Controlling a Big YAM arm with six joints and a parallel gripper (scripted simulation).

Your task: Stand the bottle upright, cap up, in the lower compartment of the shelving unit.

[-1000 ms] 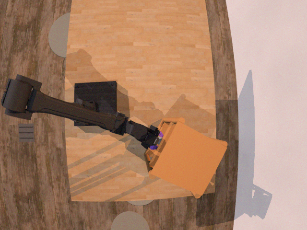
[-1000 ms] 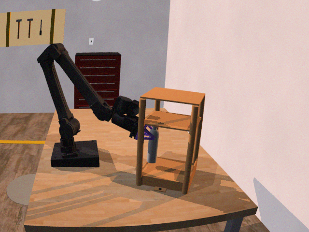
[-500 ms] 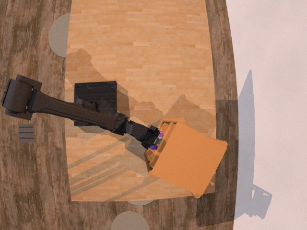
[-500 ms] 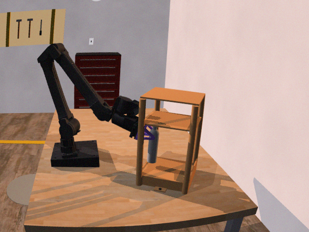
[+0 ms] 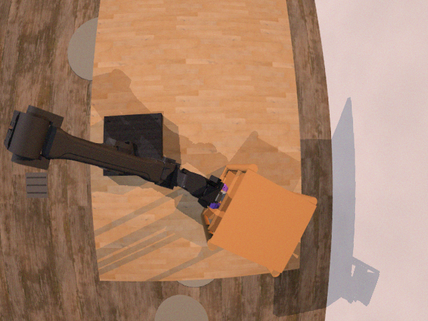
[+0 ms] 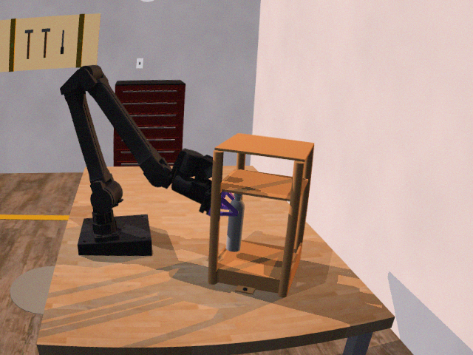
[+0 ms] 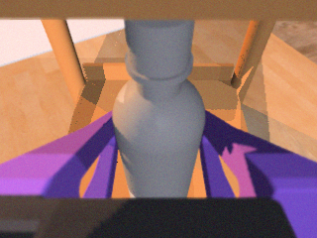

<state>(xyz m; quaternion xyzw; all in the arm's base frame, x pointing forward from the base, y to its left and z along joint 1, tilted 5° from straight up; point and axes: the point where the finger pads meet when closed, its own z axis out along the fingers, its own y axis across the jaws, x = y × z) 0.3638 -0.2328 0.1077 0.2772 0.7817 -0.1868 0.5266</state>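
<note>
My gripper is now 60 mm short of the shelving unit, 50 mm to the left of it and 10 mm below it. From my hand the other things lie so: grey bottle: right at my hand.
</note>
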